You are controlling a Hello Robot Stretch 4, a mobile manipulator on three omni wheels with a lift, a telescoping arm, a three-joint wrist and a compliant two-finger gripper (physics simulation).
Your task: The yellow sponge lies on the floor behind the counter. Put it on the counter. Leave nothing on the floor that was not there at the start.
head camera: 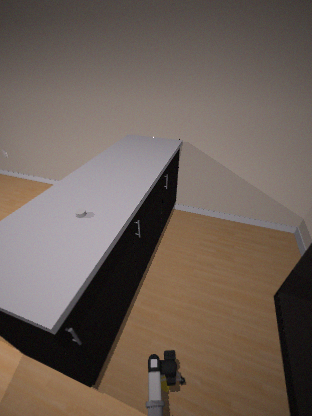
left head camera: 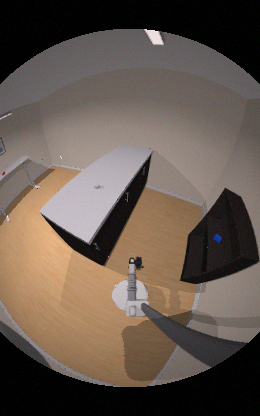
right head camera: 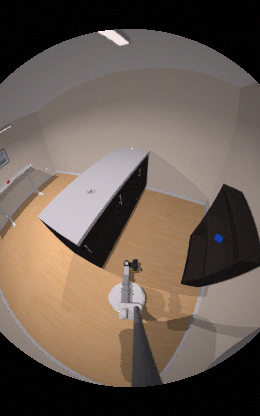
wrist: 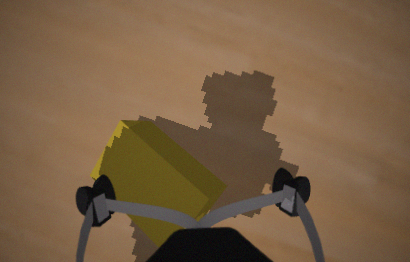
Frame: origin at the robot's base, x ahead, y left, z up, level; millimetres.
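Seen in the pictures: gripper, fingertip midpoint: point(left head camera: 135, 266) point(wrist: 195, 188).
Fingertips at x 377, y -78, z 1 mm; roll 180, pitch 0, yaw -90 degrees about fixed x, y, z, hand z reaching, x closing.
Observation:
Pixels of each thing's top centre, then the offset from my fingertips to it. Level surfaces: height alone.
- yellow sponge at its top centre: point(wrist: 147, 192) point(head camera: 162, 377) dx +11, dy +34, dz +55 mm
- counter at its surface level: dz +881 mm
- small whitish object at its top centre: point(head camera: 80, 211) point(left head camera: 96, 184) point(right head camera: 88, 189) dx +514, dy +436, dz +905 mm
- blue block at its top centre: point(right head camera: 219, 237) point(left head camera: 218, 236) dx +109, dy -900, dz +628 mm
The yellow sponge point(wrist: 150, 172) point(head camera: 164, 385) is on the floor. In the wrist view it sits at an angle, from beside the left fingertip to the middle of the gap. One long side face shows, and its near end is hidden by the gripper body. My gripper point(wrist: 195, 188) points down and is open, its fingertips wide apart with nothing gripped. The height of the fingertips over the sponge is hard to tell. In the head view the wrist partly hides the sponge. The counter point(head camera: 105, 195) point(left head camera: 112, 172) point(right head camera: 105, 175) stands left of the gripper, its light top well above it.
A small whitish object point(head camera: 81, 213) point(left head camera: 99, 187) point(right head camera: 91, 191) lies on the counter. A dark shelf unit point(head camera: 295, 320) stands at the right, with a blue block point(left head camera: 218, 238) point(right head camera: 218, 238) in it. A table with a red object point(left head camera: 3, 173) point(right head camera: 8, 182) stands far left.

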